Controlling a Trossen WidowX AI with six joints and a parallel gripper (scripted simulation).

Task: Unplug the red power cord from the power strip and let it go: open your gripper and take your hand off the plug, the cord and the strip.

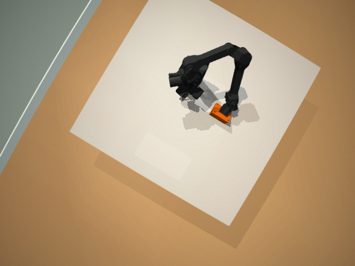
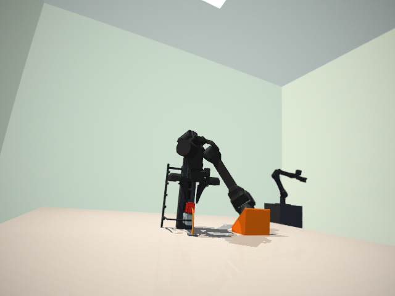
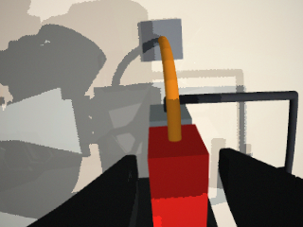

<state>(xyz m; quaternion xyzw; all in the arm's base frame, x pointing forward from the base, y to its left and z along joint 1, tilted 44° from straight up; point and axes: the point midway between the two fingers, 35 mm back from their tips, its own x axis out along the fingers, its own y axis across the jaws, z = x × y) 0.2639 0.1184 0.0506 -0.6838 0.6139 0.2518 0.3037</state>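
The red plug lies 40 mm to the right of my gripper tip and 10 mm below it. The rest, counted from my gripper tip: anchor 40 mm to the left, 100 mm below.
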